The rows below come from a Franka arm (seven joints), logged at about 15 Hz.
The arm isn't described. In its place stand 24 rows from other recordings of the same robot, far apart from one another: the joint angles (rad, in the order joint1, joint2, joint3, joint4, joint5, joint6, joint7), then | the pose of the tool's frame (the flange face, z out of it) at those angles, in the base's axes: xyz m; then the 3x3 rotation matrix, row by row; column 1 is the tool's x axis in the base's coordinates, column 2 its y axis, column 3 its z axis.
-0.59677, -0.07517, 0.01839, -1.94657, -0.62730, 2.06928, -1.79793 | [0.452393 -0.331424 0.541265], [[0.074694 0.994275 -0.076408], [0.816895 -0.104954 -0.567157], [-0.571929 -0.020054 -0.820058]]
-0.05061, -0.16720, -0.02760, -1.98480, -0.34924, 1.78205, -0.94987 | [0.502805 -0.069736 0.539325], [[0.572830 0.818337 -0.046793], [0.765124 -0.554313 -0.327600], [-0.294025 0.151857 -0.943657]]
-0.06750, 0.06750, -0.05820, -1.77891, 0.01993, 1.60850, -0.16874 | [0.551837 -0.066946 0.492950], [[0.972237 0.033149 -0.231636], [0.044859 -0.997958 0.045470], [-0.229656 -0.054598 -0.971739]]
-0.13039, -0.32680, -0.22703, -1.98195, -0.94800, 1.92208, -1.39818 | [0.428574 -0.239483 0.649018], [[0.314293 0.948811 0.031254], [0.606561 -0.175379 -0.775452], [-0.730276 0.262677 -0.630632]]
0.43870, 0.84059, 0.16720, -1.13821, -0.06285, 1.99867, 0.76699 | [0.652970 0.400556 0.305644], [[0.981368 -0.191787 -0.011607], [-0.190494 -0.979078 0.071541], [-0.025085 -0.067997 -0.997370]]
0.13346, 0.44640, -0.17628, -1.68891, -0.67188, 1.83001, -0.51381 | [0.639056 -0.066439 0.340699], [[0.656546 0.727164 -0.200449], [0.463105 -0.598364 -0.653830], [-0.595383 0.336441 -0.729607]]
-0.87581, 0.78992, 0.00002, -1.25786, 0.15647, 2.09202, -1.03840 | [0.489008 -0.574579 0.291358], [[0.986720 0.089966 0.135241], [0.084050 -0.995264 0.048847], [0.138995 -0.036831 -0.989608]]
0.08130, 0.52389, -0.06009, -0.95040, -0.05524, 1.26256, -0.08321 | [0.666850 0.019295 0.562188], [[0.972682 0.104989 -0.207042], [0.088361 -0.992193 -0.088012], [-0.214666 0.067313 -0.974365]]
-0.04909, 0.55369, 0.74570, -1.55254, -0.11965, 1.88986, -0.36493 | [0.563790 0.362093 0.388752], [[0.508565 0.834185 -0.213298], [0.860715 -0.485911 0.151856], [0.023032 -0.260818 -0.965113]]
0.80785, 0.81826, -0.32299, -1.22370, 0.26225, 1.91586, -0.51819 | [0.615546 0.416098 0.289437], [[0.546163 0.833957 -0.078882], [0.834470 -0.549888 -0.035819], [-0.073248 -0.046262 -0.996240]]
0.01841, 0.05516, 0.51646, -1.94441, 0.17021, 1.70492, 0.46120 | [0.454888 0.284383 0.436898], [[0.941021 0.023502 -0.337530], [0.033995 -0.999104 0.025211], [-0.336635 -0.035199 -0.940977]]
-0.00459, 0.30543, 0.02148, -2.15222, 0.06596, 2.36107, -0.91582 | [0.557487 0.010246 0.249136], [[0.633880 0.767449 -0.096005], [0.773137 -0.632163 0.051281], [-0.021336 -0.106731 -0.994059]]
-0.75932, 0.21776, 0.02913, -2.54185, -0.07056, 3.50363, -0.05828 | [0.382239 -0.330840 0.279003], [[0.622304 -0.581991 0.523473], [-0.397163 -0.811023 -0.429538], [0.674536 0.059399 -0.735848]]
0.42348, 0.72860, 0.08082, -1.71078, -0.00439, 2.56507, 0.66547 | [0.601571 0.325495 0.180186], [[0.980518 -0.175258 0.088709], [-0.184118 -0.977371 0.104149], [0.068448 -0.118453 -0.990598]]
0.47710, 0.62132, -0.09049, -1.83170, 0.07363, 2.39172, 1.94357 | [0.591680 0.244896 0.187071], [[-0.025536 -0.998304 -0.052319], [-0.999328 0.026868 -0.024922], [0.026286 0.051647 -0.998319]]
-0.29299, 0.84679, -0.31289, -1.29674, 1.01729, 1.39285, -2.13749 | [0.639244 -0.255316 0.246580], [[0.229358 0.973245 -0.013713], [0.521556 -0.110992 0.845967], [0.821811 -0.201182 -0.533059]]
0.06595, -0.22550, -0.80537, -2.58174, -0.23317, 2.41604, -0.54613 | [0.325309 -0.286904 0.315366], [[0.999941 -0.005491 0.009393], [-0.005513 -0.999982 0.002363], [0.009380 -0.002415 -0.999953]]
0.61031, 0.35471, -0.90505, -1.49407, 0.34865, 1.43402, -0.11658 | [0.601561 -0.067066 0.508758], [[0.949612 -0.198918 -0.242218], [-0.166553 -0.974913 0.147665], [-0.265514 -0.099882 -0.958919]]
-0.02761, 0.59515, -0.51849, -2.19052, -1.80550, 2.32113, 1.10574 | [0.432290 -0.303640 0.135984], [[0.992030 0.125748 0.007933], [0.049426 -0.330458 -0.942526], [-0.115899 0.935406 -0.334039]]
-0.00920, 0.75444, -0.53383, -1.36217, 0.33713, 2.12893, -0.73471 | [0.682350 -0.287915 0.324148], [[0.983606 0.165841 0.070818], [0.172796 -0.979116 -0.107112], [0.051576 0.117593 -0.991722]]
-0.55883, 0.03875, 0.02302, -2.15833, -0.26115, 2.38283, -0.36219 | [0.480712 -0.288432 0.398697], [[0.996712 -0.010752 0.080309], [0.009972 -0.967341 -0.253283], [0.080409 0.253251 -0.964053]]
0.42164, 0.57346, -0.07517, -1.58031, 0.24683, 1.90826, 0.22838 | [0.619412 0.248857 0.287986], [[0.960289 -0.000293 -0.279006], [0.028835 -0.994541 0.100287], [-0.277513 -0.104350 -0.955038]]
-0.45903, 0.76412, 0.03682, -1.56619, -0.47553, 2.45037, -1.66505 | [0.649330 -0.296306 0.204105], [[-0.004151 0.999149 0.041034], [0.949320 0.016834 -0.313860], [-0.314284 0.037652 -0.948582]]
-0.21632, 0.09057, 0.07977, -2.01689, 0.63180, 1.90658, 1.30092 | [0.555452 -0.034087 0.404823], [[-0.150581 -0.988195 -0.028229], [-0.812660 0.107472 0.572742], [-0.562947 0.109184 -0.819249]]
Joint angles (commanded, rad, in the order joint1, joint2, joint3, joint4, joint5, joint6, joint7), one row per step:
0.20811, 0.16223, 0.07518, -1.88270, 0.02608, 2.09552, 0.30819
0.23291, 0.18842, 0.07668, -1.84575, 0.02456, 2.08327, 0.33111
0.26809, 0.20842, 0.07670, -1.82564, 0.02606, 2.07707, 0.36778
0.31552, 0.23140, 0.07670, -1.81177, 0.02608, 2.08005, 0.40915
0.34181, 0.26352, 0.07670, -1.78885, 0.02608, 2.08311, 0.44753
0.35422, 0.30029, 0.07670, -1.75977, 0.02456, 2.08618, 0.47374
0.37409, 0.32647, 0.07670, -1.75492, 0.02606, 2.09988, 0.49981
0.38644, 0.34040, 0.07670, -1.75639, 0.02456, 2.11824, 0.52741
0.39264, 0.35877, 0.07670, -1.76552, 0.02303, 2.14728, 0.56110
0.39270, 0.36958, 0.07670, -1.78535, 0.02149, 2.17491, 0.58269
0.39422, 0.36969, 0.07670, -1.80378, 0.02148, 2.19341, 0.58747
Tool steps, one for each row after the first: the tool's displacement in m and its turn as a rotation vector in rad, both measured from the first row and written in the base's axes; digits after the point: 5 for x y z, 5 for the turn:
0.00378, 0.01740, 0.00043, 0.00143, 0.00272, 0.00404
0.00188, 0.03947, -0.00291, 0.00347, 0.01121, 0.00189
-0.00379, 0.06857, -0.01033, 0.00384, 0.01963, 0.00764
-0.00311, 0.08637, -0.01938, 0.00438, 0.02808, -0.00496
0.00212, 0.09674, -0.02879, 0.00416, 0.03406, -0.01879
0.00044, 0.10986, -0.04207, 0.00380, 0.04355, -0.02644
-0.00091, 0.11785, -0.05007, 0.00495, 0.04202, -0.04172
-0.00117, 0.12202, -0.06354, 0.00593, 0.04215, -0.06948
-0.00266, 0.12134, -0.07713, 0.00416, 0.04540, -0.09094
-0.00556, 0.12113, -0.08391, 0.00400, 0.04557, -0.09453

